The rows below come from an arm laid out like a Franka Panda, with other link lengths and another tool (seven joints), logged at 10 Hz.
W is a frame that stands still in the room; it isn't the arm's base.
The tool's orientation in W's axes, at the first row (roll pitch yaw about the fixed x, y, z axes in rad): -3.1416 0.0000 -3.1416
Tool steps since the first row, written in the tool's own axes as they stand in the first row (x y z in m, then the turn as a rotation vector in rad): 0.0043 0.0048 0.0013 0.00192 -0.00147 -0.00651; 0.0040 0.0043 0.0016 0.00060 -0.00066 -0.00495; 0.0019 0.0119 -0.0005 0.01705 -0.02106 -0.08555; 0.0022 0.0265 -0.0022 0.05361 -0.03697 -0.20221; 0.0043 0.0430 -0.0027 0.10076 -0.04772 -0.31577; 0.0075 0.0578 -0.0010 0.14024 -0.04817 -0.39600
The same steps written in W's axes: -0.0043 0.0048 -0.0013 -0.00192 -0.00147 0.00651; -0.0040 0.0043 -0.0016 -0.00060 -0.00066 0.00495; -0.0019 0.0119 0.0005 -0.01705 -0.02106 0.08555; -0.0022 0.0265 0.0022 -0.05361 -0.03697 0.20221; -0.0043 0.0430 0.0027 -0.10076 -0.04772 0.31577; -0.0075 0.0578 0.0010 -0.14024 -0.04817 0.39600
